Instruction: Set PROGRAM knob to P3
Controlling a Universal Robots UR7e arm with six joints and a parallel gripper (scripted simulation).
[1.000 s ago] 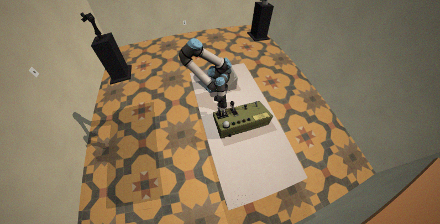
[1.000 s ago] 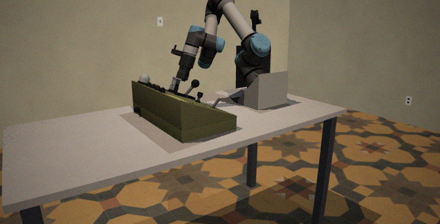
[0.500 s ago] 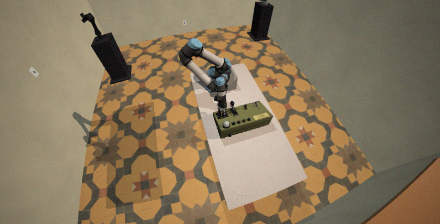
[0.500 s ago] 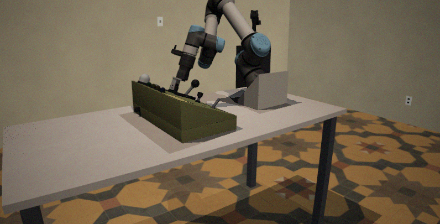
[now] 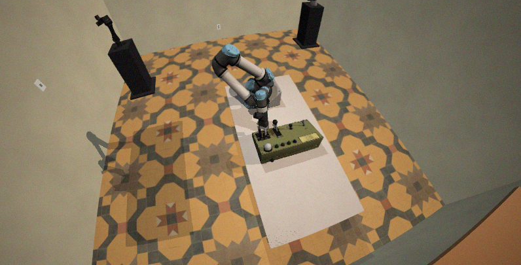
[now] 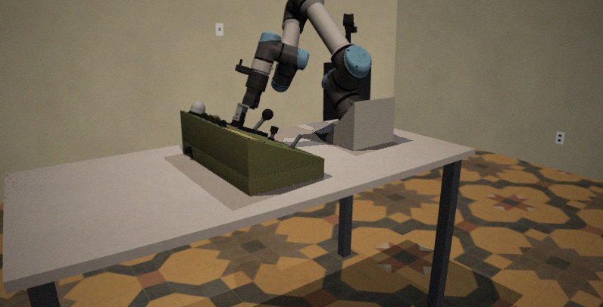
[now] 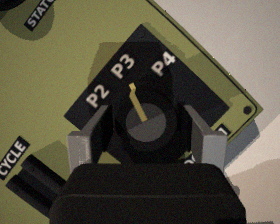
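The ball-topped lever lies 120 mm to the left of my hand and 10 mm behind it. Round my hand: black mode knob (240 mm to the left, 10 mm below, 10 mm ahead); then thin lever (360 mm to the left, 20 mm below, 20 mm ahead); then olive console (180 mm to the left, 50 mm ahead, 40 mm below).
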